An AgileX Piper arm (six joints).
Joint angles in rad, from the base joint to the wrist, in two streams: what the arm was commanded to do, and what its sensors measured. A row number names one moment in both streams.
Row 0, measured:
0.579 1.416 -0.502 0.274 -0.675 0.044
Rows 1 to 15, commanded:
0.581 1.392 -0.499 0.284 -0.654 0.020
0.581 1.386 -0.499 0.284 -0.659 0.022
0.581 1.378 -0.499 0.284 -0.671 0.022
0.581 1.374 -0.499 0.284 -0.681 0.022
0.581 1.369 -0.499 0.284 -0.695 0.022
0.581 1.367 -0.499 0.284 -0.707 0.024
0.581 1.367 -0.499 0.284 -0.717 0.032
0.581 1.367 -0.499 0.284 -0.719 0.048
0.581 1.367 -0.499 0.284 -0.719 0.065
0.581 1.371 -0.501 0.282 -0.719 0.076
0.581 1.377 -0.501 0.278 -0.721 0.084
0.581 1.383 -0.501 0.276 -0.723 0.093
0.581 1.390 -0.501 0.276 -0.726 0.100
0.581 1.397 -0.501 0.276 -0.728 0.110
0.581 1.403 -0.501 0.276 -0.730 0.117
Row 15, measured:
0.579 1.382 -0.502 0.280 -0.705 0.083
